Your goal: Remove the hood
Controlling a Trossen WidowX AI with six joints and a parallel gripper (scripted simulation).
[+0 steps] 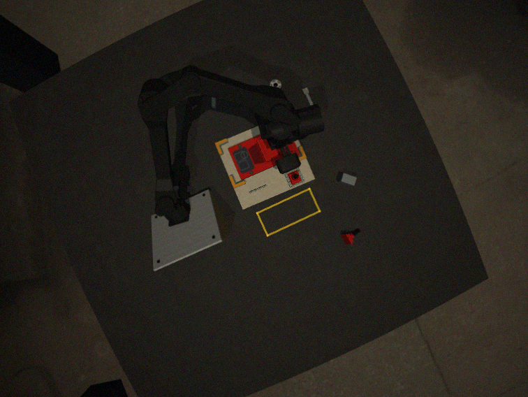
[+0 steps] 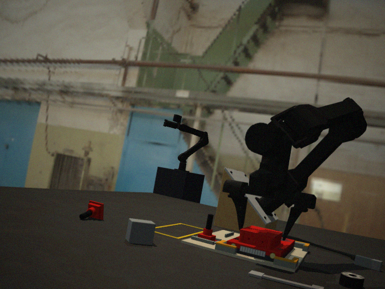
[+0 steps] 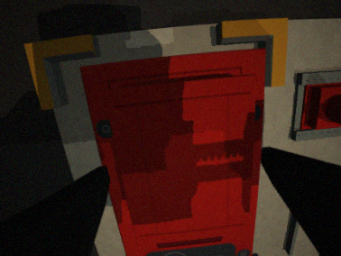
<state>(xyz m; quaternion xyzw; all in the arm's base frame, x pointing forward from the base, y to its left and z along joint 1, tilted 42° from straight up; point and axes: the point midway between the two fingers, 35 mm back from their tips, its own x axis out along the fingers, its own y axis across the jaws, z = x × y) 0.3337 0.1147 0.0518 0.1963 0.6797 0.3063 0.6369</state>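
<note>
The red hood is right at my gripper tip. From my gripper tip the other things lie so: wheel: 6 cm ahead, 19 cm to the left, 3 cm below.
</note>
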